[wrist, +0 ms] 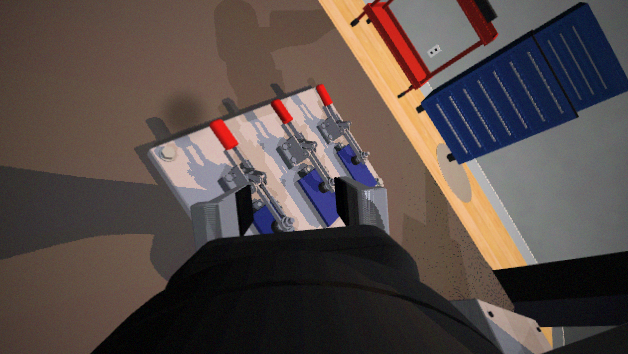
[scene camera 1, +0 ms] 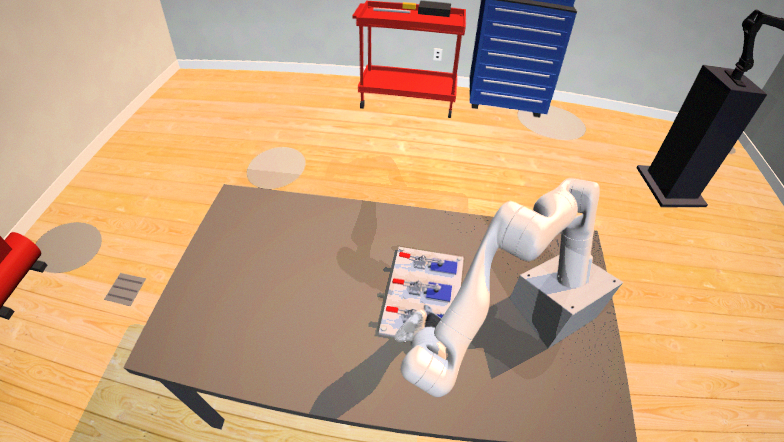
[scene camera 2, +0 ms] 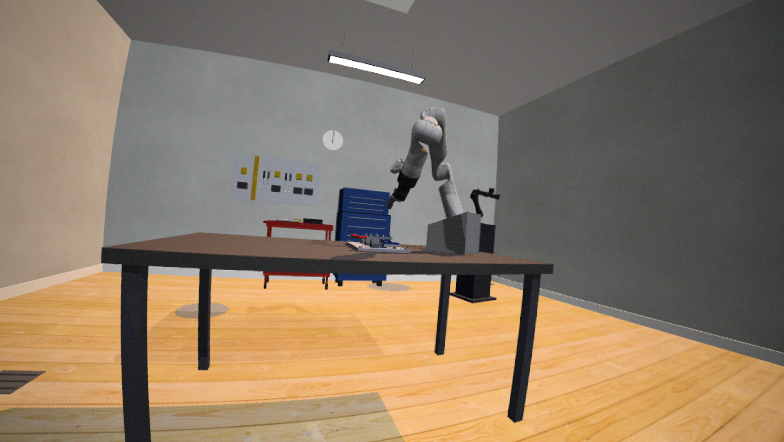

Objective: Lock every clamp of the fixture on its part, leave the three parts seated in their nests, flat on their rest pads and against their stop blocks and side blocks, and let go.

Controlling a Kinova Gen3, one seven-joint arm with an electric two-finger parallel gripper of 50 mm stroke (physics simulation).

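Frame: origin at the arm's base, x back, y left, z down, level; millimetres.
Where they show: gripper, between the fingertips: (wrist: 294, 198) (scene camera 2: 390, 204); arm's base, origin of its link: (scene camera 1: 571, 278) (scene camera 2: 455, 219).
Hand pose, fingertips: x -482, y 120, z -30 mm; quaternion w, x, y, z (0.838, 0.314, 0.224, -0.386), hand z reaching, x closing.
Things, the pixels of their centre, and the offset from my fingertips. Level surfaces: height alone.
- back part, middle of its body: (wrist: 356, 169) (scene camera 1: 444, 266) dy -291, dx +117, dz +180 mm
- middle part, middle of its body: (wrist: 322, 195) (scene camera 1: 439, 292) dy -185, dx +88, dz +178 mm
- front part, middle of its body: (wrist: 274, 232) (scene camera 2: 390, 244) dy -79, dx +59, dz +175 mm
- table, height of its surface: dz +206 mm
The fixture's pale plate (scene camera 1: 409, 296) (scene camera 2: 378, 250) (wrist: 175, 170) lies on the table. Three blue parts lie in a row on it: back part (scene camera 1: 447, 267) (wrist: 363, 172), middle part (scene camera 1: 437, 292) (wrist: 316, 195), front part (wrist: 262, 218), partly hidden. Each clamp's arm reaches over its part; the red handles, back (scene camera 1: 404, 255) (wrist: 324, 94), middle (scene camera 1: 398, 281) (wrist: 282, 111), front (scene camera 1: 391, 309) (wrist: 223, 134), point away from the parts. Locking, exact seating and spindle pressure cannot be told. My gripper (scene camera 2: 390, 203) (wrist: 294, 198) is open and empty, tilted above the fixture.
The robot's grey base block (scene camera 1: 568, 296) (scene camera 2: 452, 235) stands on the table (scene camera 1: 263, 274) to the right of the fixture. In scene camera 1, the arm hides the fixture's front right part. A red cart (scene camera 1: 409, 82) and a blue drawer cabinet (scene camera 1: 521, 57) stand beyond the table.
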